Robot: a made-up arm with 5 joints.
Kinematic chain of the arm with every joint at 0, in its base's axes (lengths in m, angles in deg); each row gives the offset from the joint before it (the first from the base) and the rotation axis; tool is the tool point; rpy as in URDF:
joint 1: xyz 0 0 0.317 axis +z
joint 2: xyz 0 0 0 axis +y
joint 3: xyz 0.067 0 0.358 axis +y
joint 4: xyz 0.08 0 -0.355 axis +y
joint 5: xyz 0.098 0 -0.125 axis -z
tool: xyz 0 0 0 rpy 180 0 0
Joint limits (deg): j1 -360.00..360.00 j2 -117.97..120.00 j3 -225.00..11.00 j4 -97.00..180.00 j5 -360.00..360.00
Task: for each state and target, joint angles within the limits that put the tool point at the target. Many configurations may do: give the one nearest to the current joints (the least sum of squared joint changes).
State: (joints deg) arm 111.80 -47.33 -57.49 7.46 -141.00
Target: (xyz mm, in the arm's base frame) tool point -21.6 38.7 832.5
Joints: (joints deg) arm 119.17 -75.18 -40.94 8.62 -141.00
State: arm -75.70 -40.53 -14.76 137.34 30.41
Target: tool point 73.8 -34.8 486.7
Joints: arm -25.25 -47.31 -33.64 142.75 30.41
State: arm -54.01 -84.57 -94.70 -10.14 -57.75
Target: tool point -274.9 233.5 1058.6
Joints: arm -40.34 -59.41 -109.12 -3.12 -57.75
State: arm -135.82 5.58 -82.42 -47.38 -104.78
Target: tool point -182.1 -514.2 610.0
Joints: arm -109.50 8.73 -58.00 -51.87 -104.78
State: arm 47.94 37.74 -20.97 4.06 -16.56
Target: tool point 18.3 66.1 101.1
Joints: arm 74.53 31.08 6.35 8.41 -16.56
